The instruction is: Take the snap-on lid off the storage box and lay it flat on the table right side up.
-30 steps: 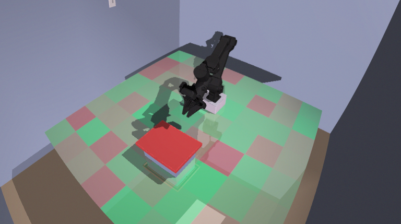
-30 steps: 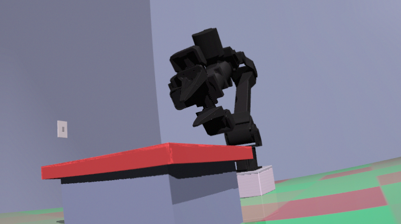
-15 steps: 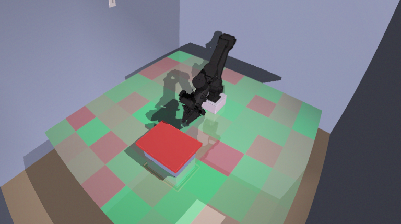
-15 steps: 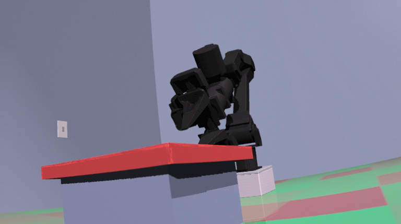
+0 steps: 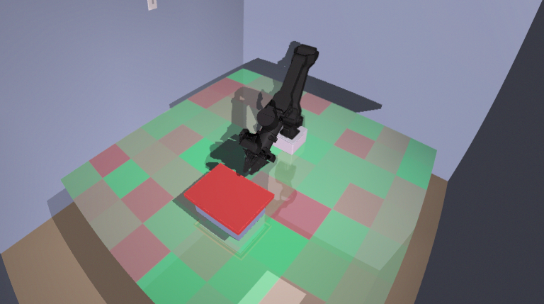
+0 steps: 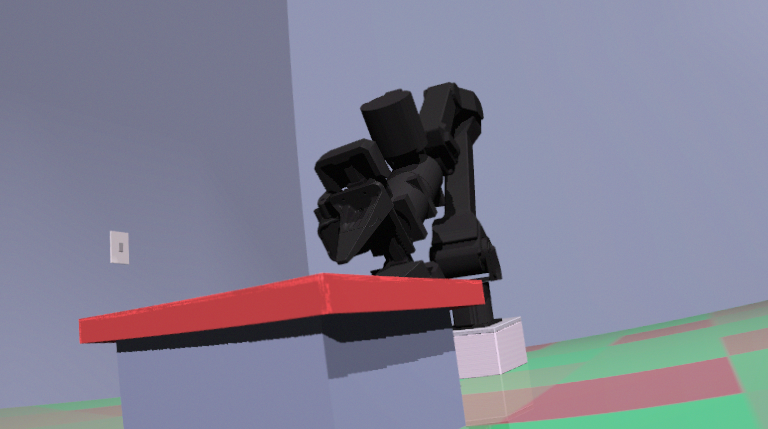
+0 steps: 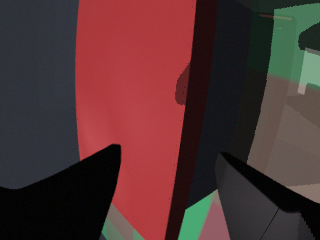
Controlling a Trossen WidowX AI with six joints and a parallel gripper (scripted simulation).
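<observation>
The red square lid is 10 cm ahead of my gripper tip and 2 cm below it. Also, from my gripper tip: grey storage box 10 cm ahead, 7 cm below.
</observation>
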